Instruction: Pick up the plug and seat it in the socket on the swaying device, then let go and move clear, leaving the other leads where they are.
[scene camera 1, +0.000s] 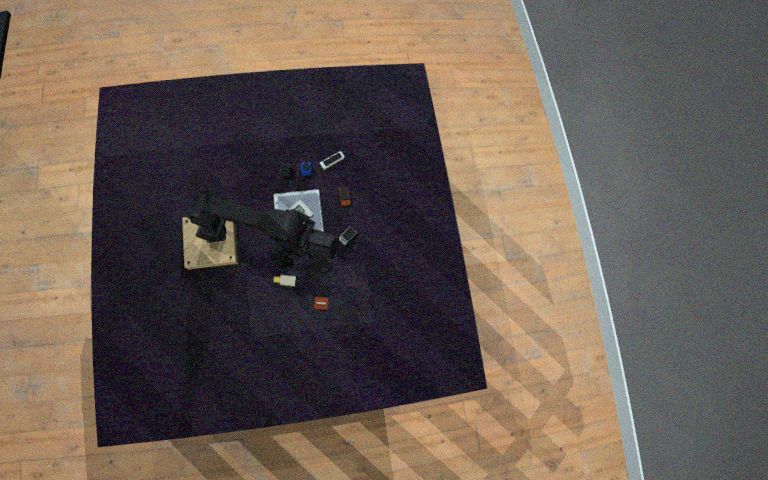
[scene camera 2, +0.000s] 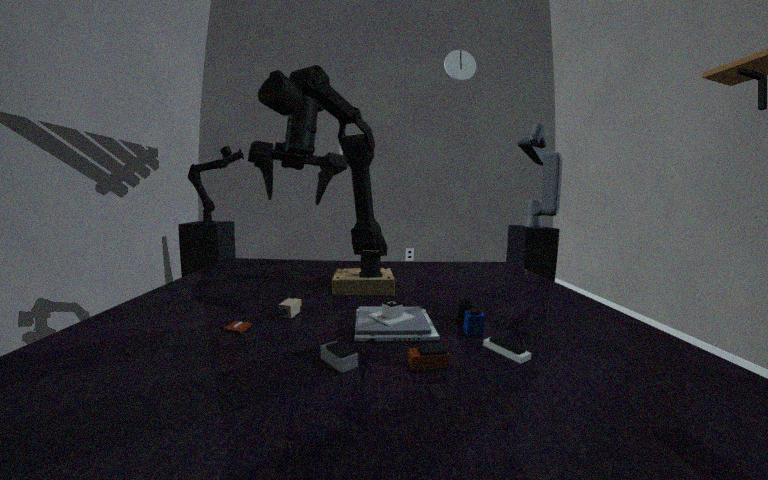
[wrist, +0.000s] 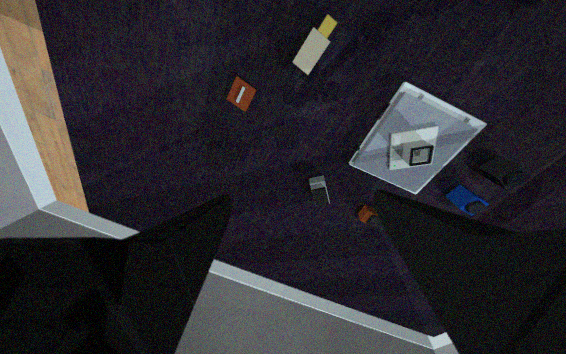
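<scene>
The plug, a cream block (scene camera 1: 287, 280) (scene camera 2: 290, 307) (wrist: 311, 51) with a yellow tip, lies flat on the dark mat. The device is a pale grey slab (scene camera 1: 287, 199) (scene camera 2: 420, 324) (wrist: 450, 122). On it sits a white plate with a small square, black-rimmed socket (scene camera 2: 391, 309) (wrist: 421, 155); the arm partly covers this in the first scene view. My gripper (scene camera 2: 293, 200) (wrist: 301, 198) is open, its fingers wide apart and pointing down, high above the mat. Nothing is between the fingers, and the plug is well apart from them.
Around the slab lie a grey piece (scene camera 1: 348, 235) (scene camera 2: 339, 358) (wrist: 317, 183), an orange piece (scene camera 1: 345, 198) (scene camera 2: 428, 359) (wrist: 366, 213), a white piece (scene camera 2: 505, 351), a blue piece (scene camera 1: 305, 168) (scene camera 2: 474, 323) and a black piece (scene camera 1: 287, 171). A red-orange tile (scene camera 1: 321, 307) (scene camera 2: 236, 328) lies near the plug.
</scene>
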